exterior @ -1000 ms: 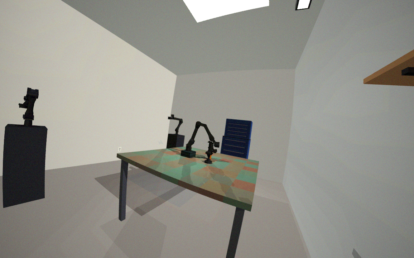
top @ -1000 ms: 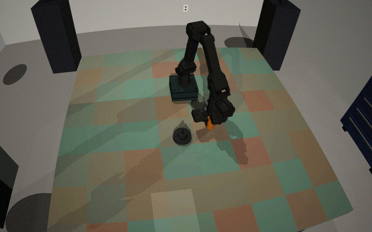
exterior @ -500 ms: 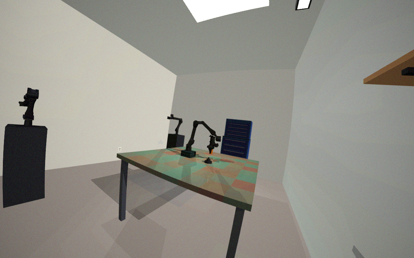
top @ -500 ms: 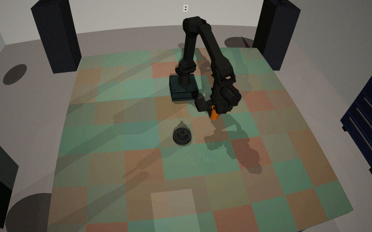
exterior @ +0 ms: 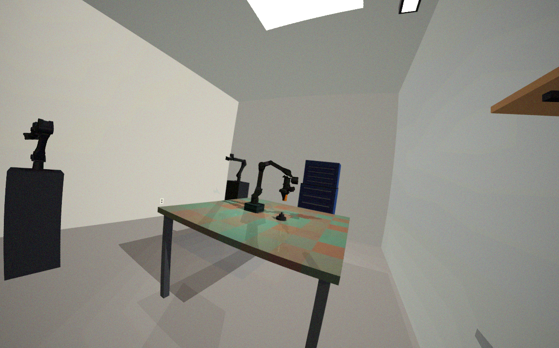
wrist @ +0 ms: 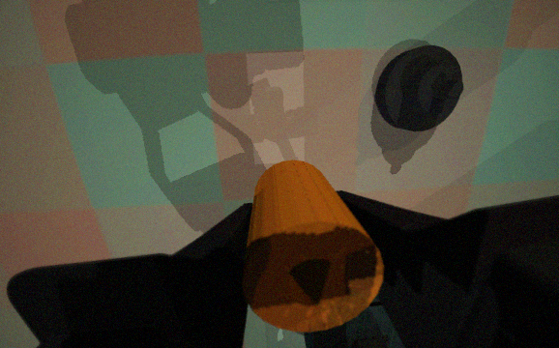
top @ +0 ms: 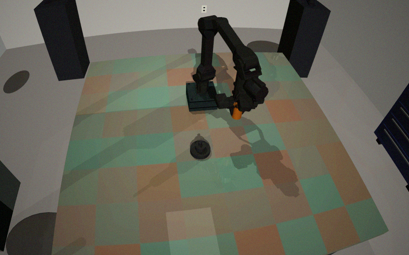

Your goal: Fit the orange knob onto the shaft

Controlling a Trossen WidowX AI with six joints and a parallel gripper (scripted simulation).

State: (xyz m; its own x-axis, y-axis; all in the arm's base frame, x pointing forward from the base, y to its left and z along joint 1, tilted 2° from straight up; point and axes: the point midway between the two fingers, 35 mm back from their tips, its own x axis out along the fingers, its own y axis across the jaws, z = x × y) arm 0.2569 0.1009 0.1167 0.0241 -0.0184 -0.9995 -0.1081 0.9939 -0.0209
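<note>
Now: the pedestal 150 mm to the right of my gripper tip, 110 mm below it and 60 mm ahead of it. Round my gripper tip: orange knob: 20 mm above.
</note>
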